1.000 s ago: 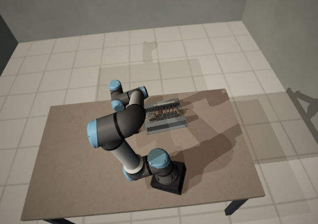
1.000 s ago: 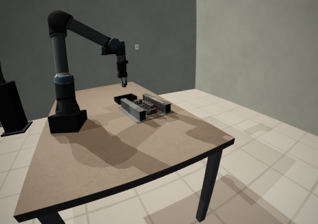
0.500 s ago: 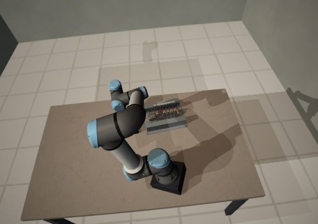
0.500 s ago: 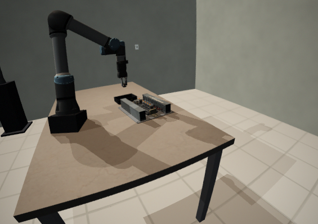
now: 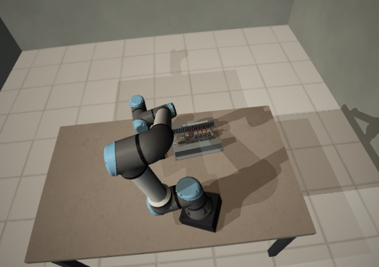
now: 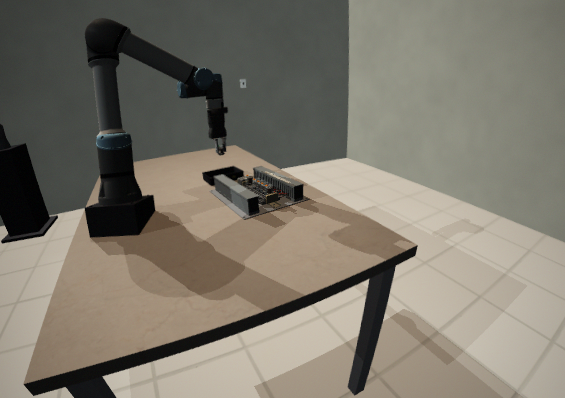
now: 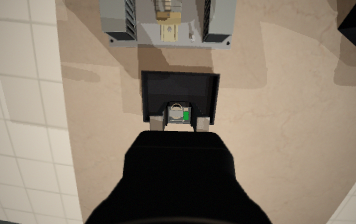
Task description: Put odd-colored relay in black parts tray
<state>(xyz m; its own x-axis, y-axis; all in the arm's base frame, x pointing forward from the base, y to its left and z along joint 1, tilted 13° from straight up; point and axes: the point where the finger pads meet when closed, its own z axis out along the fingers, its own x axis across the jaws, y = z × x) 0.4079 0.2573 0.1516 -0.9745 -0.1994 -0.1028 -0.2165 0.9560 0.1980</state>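
Right now the black parts tray is 13 cm below my hand. The rest, counted from my hand: relay 1 cm below; then relay panel 8 cm ahead, 26 cm to the right, 11 cm below.
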